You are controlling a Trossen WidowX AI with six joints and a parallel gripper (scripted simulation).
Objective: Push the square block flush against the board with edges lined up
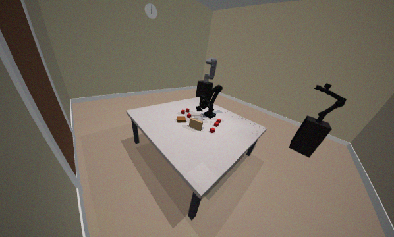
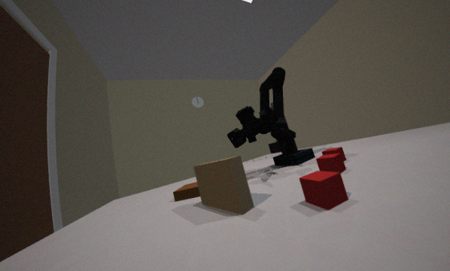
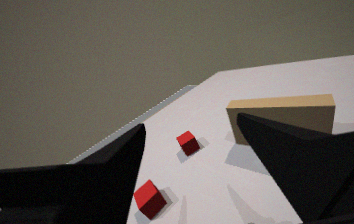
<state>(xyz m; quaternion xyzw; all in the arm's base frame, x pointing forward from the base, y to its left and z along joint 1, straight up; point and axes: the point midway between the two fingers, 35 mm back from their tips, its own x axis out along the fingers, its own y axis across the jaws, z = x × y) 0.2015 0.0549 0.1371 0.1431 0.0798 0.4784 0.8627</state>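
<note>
Right now the board is 160 mm ahead of my gripper tip, 130 mm below it and 10 mm to the left of it. The rest, counted from my gripper tip: square block: 200 mm to the right, 190 mm ahead, 160 mm below.
</note>
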